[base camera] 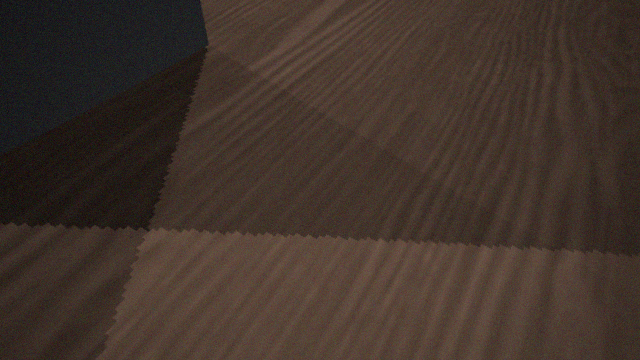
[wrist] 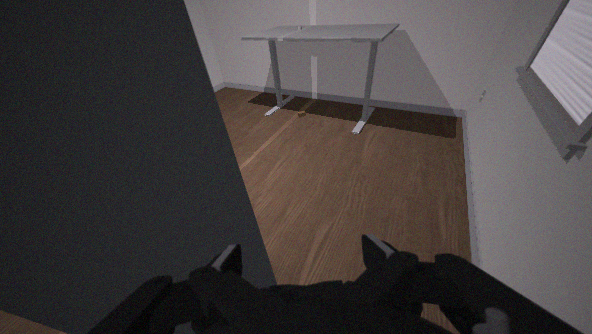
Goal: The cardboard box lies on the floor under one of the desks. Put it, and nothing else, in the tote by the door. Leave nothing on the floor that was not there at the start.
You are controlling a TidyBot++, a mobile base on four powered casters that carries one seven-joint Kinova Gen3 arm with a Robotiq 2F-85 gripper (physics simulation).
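Places are measured from the arm's base along level axes (x ahead, y left, z up), in millimetres.
Pixels of known places: gripper, fingertip midpoint: (wrist: 302, 253).
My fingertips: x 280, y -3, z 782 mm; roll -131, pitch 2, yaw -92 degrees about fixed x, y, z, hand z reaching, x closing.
Note:
Behind a point stands the place of what it marks.
A small brown box (wrist: 301, 114) {x 2829, y -204, z -362 mm} lies on the floor at the front of a grey desk (wrist: 340, 33) {x 2585, y -618, z 554 mm}, between its two legs, far off in the upper middle of the wrist view. It is small in the picture, and I cannot tell for sure that it is cardboard. My gripper (wrist: 302, 253) {x 280, y -3, z 782 mm} is open with no object between its fingers, far from the box, at the bottom of the wrist view. The tote does not show in either view.
A large dark grey upright panel (wrist: 110, 150) {x 522, y 294, z 743 mm} (base camera: 90, 60) {x 555, y 272, z -336 mm} stands close on the left, behind the left finger in the wrist view. A wall (wrist: 530, 200) {x 740, y -1005, z 139 mm} with a window (wrist: 565, 65) {x 1115, y -1245, z 562 mm} runs along the right. Wood floor (wrist: 360, 190) {x 1395, y -539, z -396 mm} (base camera: 350, 300) {x 250, y -54, z -397 mm} stretches to the desk.

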